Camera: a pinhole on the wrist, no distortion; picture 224 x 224 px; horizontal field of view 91.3 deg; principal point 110.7 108.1 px. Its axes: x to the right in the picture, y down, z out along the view. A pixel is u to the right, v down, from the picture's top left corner.
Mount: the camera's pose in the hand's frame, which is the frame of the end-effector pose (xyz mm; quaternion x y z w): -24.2 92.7 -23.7 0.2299 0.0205 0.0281 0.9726
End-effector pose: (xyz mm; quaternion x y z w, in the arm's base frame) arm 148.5 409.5 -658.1 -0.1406 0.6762 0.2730 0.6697
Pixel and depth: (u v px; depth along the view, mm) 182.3 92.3 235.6
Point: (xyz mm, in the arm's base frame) 296.4 501.3 -797.3
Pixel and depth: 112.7 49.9 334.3
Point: 429.1 345.4 -695.4
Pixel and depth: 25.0 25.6 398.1
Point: 545.3 169.2 -420.8
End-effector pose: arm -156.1 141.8 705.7 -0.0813 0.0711 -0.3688 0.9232
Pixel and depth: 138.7 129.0 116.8
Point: -89.4 187.7 780.0
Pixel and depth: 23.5 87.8 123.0
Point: -215.7 236.7 788.4
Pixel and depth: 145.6 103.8 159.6
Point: -96.0 142.3 811.3
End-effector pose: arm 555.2 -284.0 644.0 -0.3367 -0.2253 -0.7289 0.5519
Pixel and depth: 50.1 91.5 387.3
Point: 523.7 109.9 694.1
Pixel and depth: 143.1 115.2 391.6
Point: 568.4 -107.3 952.9
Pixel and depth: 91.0 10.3 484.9
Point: 125.5 60.8 763.7
